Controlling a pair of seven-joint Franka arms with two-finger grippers.
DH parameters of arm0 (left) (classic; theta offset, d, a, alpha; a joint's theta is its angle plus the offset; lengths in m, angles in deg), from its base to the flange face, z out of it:
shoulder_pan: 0 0.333 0 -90
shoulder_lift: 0 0 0 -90
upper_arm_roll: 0 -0.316 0.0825 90
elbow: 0 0 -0.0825 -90
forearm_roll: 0 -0.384 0 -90
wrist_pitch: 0 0 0.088 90
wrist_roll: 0 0.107 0 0
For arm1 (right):
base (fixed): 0 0 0 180
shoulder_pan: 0 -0.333 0 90
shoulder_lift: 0 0 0 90
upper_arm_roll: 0 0.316 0.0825 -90
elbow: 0 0 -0.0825 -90
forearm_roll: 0 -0.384 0 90
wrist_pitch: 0 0 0.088 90
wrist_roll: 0 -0.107 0 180
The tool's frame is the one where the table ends.
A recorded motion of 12 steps. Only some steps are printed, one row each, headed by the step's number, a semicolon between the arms.
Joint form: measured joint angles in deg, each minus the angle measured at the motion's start. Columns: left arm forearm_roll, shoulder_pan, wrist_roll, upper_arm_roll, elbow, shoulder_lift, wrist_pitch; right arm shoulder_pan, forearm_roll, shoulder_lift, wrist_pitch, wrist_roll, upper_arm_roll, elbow.
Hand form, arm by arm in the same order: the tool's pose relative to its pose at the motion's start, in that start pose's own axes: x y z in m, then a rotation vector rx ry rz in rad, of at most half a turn. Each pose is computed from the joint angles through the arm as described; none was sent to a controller.
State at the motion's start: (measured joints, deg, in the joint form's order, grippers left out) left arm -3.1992 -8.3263 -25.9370 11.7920 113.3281 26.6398 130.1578; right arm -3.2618 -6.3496 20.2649 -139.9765 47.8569 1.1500 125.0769
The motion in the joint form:
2: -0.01 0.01 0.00 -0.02 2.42 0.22 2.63; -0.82 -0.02 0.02 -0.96 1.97 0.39 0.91
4: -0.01 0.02 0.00 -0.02 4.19 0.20 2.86; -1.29 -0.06 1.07 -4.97 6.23 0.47 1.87
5: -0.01 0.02 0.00 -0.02 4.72 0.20 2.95; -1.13 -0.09 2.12 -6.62 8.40 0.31 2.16
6: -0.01 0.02 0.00 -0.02 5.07 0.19 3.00; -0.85 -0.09 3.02 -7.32 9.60 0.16 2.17
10: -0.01 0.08 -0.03 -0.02 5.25 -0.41 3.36; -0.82 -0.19 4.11 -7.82 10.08 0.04 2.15
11: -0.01 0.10 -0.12 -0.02 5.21 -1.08 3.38; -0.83 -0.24 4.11 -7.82 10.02 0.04 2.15
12: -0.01 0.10 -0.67 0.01 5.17 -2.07 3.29; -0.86 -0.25 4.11 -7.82 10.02 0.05 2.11
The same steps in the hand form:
2: -0.0074 -0.0026 0.0164 -0.0020 -0.0010 0.0013; 0.0046 -0.0107 0.0059 0.0002 -0.0013 -0.0537
4: -0.0161 -0.0059 0.0288 0.0086 -0.0253 0.0024; 0.0068 -0.0133 0.0167 -0.0278 0.0188 -0.1345
5: -0.0187 -0.0069 0.0325 0.0116 -0.0323 0.0028; 0.0036 -0.0104 0.0259 -0.0341 0.0204 -0.1649
6: -0.0205 -0.0075 0.0349 0.0136 -0.0370 0.0031; 0.0002 -0.0070 0.0332 -0.0329 0.0170 -0.1774
10: -0.0201 -0.0079 0.0296 0.0097 -0.0240 0.0018; -0.0021 -0.0059 0.0426 -0.0260 0.0102 -0.1805
11: -0.0194 -0.0078 0.0226 0.0067 -0.0116 0.0000; -0.0021 -0.0060 0.0426 -0.0257 0.0106 -0.1789
12: -0.0190 -0.0073 0.0125 0.0032 0.0044 -0.0088; -0.0016 -0.0061 0.0424 -0.0261 0.0111 -0.1794

